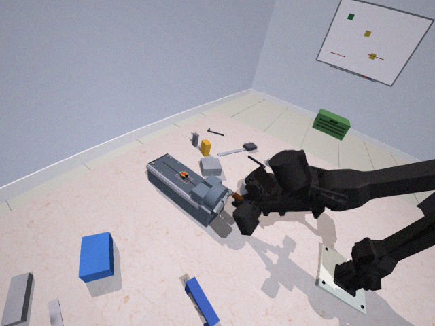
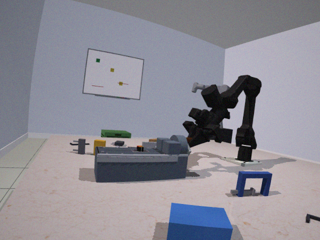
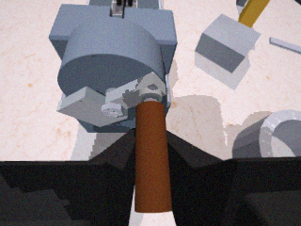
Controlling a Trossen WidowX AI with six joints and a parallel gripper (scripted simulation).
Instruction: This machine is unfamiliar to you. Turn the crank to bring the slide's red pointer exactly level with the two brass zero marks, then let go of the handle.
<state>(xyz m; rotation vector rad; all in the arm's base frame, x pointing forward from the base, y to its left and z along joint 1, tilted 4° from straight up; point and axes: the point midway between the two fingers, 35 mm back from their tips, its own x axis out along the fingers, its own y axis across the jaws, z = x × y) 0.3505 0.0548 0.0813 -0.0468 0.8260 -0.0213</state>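
The red pointer is 17 cm ahead of my gripper tip and 2 cm to the left of it. Round my gripper tip: brown crank handle: 2 cm behind, 2 cm above; then blue bracket: 23 cm to the left, 7 cm behind, 5 cm below; then grey block: 18 cm ahead, 14 cm to the right, 7 cm below.
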